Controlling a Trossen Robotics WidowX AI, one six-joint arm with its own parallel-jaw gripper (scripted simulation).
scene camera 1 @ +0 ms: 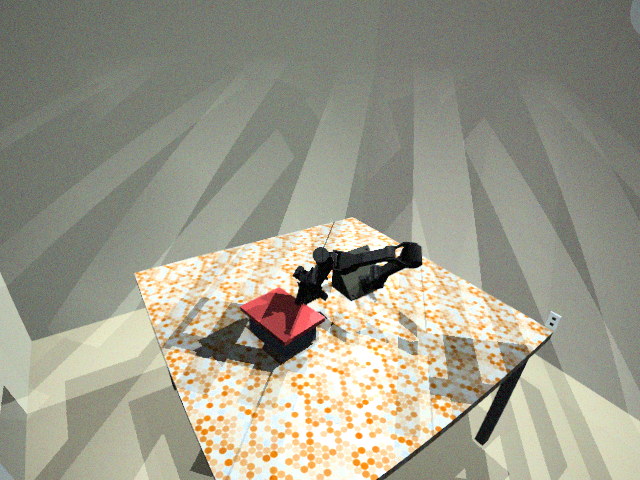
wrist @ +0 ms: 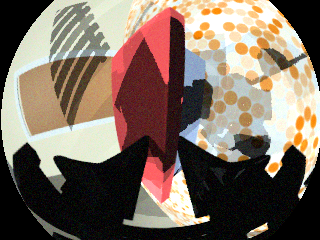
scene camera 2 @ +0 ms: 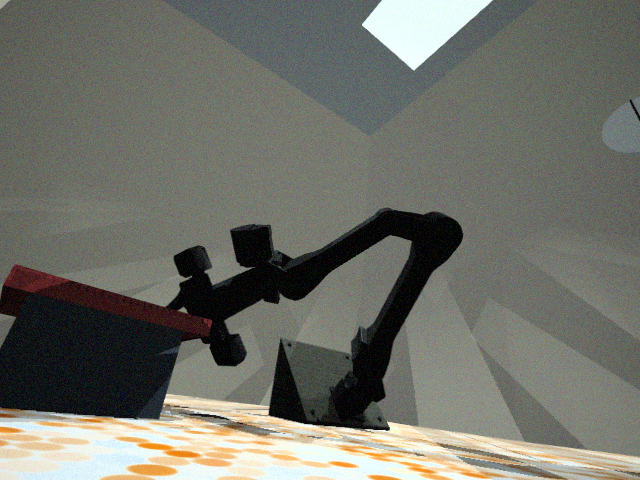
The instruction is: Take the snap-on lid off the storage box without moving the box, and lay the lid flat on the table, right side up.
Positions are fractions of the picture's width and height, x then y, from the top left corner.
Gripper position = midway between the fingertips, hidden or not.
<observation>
I see my gripper (scene camera 2: 0.24, 0.69) and a lid (scene camera 1: 0.43, 0.65).
The lid also shows in the wrist view (wrist: 0.46, 0.31). My gripper shows as well in scene camera 1 (scene camera 1: 0.46, 0.64) and in the wrist view (wrist: 0.51, 0.58).
</observation>
